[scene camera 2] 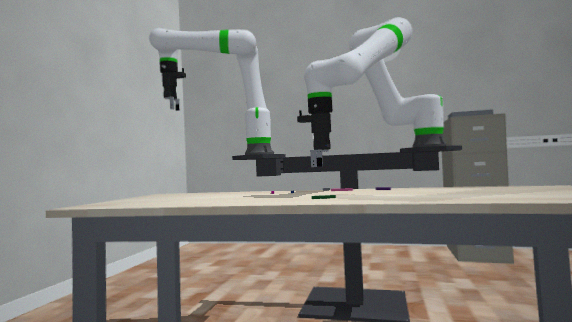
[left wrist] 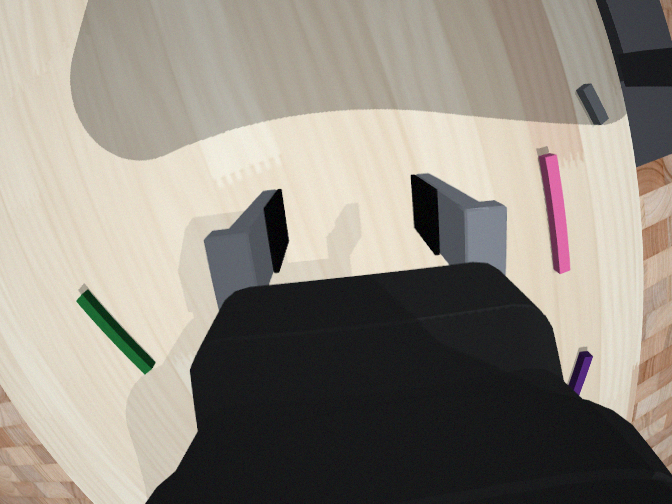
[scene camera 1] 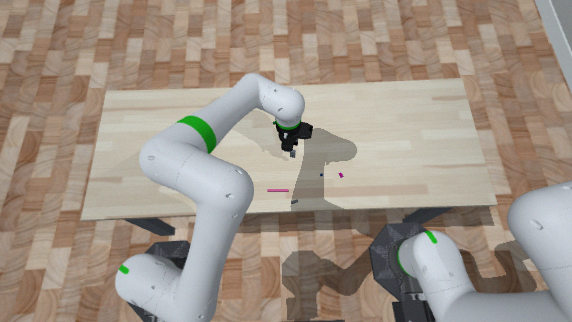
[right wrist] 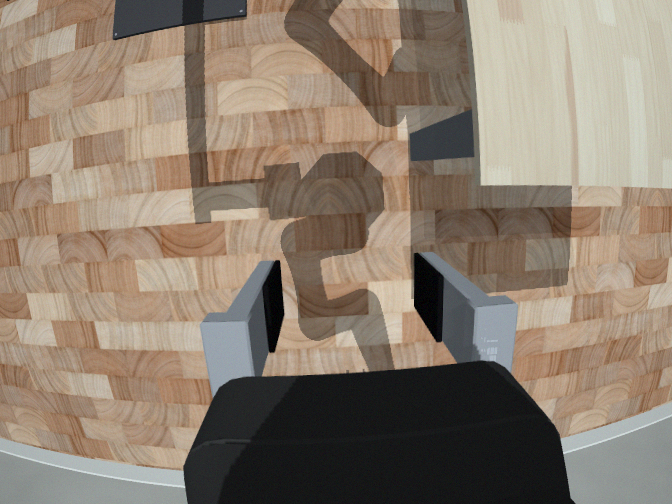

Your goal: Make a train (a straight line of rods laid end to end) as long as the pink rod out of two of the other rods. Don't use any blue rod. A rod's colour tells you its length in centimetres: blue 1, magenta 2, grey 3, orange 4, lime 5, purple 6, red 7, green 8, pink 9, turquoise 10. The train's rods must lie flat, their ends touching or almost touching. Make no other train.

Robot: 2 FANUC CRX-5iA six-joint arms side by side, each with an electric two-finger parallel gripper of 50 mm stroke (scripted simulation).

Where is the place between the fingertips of the left gripper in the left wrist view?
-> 349,208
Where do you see a grey rod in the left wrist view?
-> At 587,93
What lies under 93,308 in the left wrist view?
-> A green rod.
